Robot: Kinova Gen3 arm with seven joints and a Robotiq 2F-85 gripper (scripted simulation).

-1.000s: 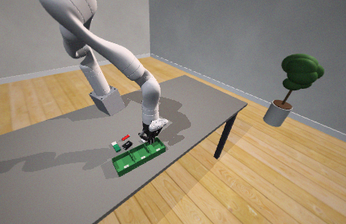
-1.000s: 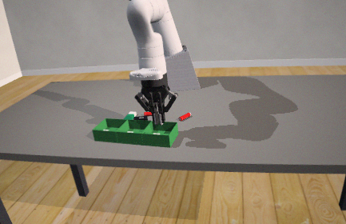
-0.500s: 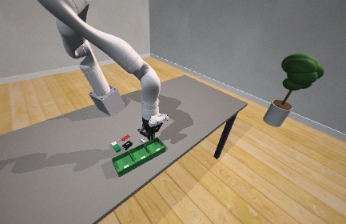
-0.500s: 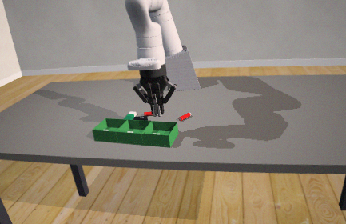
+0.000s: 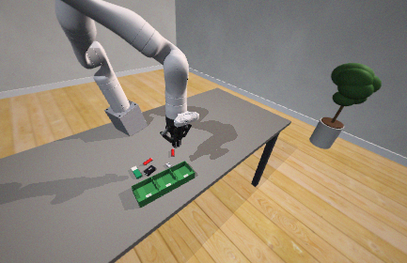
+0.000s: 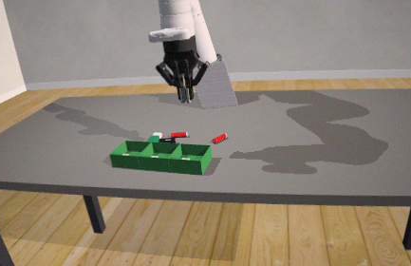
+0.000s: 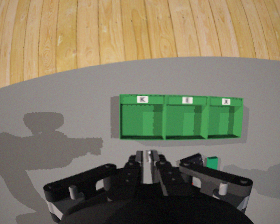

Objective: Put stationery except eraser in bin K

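Now: hand 170 mm above the grey-white item and 60 mm past it. Also, from my hand: green-and-white eraser: 170 mm below, 150 mm behind, 120 mm to the right; green bin: 160 mm below, 80 mm to the right, 10 mm ahead; black item: 170 mm below, 100 mm behind, 90 mm to the right.
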